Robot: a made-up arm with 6 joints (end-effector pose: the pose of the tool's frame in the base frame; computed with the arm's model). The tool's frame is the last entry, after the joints. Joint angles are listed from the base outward.
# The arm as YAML. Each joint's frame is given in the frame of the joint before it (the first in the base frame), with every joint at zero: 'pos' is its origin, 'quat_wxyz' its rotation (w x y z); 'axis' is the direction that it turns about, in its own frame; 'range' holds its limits. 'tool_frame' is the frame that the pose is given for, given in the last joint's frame.
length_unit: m
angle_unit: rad
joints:
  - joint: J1
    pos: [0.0, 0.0, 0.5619]
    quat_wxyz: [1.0, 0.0, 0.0, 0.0]
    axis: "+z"
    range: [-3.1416, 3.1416]
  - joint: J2
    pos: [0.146, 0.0, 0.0]
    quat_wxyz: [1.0, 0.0, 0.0, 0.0]
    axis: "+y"
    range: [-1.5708, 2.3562]
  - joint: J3
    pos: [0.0, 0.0, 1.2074]
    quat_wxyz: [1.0, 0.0, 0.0, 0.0]
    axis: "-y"
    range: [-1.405, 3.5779]
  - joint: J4
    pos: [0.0, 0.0, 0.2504]
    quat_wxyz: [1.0, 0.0, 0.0, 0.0]
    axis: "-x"
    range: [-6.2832, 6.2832]
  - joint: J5
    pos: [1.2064, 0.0, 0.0]
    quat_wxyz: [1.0, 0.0, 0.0, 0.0]
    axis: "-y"
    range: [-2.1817, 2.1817]
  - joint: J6
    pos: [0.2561, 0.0, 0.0]
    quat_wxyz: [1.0, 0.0, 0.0, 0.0]
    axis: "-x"
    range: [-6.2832, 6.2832]
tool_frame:
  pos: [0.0, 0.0, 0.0]
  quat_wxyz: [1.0, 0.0, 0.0, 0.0]
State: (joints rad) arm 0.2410 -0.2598 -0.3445 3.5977 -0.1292 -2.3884
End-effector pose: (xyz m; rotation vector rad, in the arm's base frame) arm 1.2732 0.3279 1.8843 -1.1936 -0.2069 0.2417
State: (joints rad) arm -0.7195 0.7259 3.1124 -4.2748 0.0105 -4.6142
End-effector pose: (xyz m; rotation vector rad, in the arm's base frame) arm -0.2153 0.1919 2.2857 0.6230 -0.8907 2.0200
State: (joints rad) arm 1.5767 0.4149 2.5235 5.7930 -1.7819 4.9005
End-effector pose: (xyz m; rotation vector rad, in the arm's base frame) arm -0.1180 0.0162 2.6418 0.9416 1.0290 1.9459
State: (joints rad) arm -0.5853 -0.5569 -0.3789 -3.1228 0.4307 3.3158
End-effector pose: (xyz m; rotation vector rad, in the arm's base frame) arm 0.7481 -0.4982 1.9829 -0.1117 0.3011 -0.5640
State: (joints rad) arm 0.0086 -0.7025 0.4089 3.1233 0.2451 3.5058
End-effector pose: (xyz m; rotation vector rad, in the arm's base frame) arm -0.1578 -0.0002 2.8709 -0.3226 -0.8595 -0.1379
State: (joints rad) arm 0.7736 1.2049 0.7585 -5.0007 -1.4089 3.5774
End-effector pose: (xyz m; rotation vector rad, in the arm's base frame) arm 1.9406 1.5566 0.6163 0.8009 0.0249 -0.8490
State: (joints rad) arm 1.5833 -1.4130 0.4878 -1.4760 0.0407 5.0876
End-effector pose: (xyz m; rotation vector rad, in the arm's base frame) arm 0.0324 -1.7578 2.0536 -1.3232 -0.6410 -1.5612
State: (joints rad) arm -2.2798 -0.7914 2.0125 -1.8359 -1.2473 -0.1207
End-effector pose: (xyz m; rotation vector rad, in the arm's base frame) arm 1.5008 1.3897 1.5409 -1.0123 0.2791 -0.2166
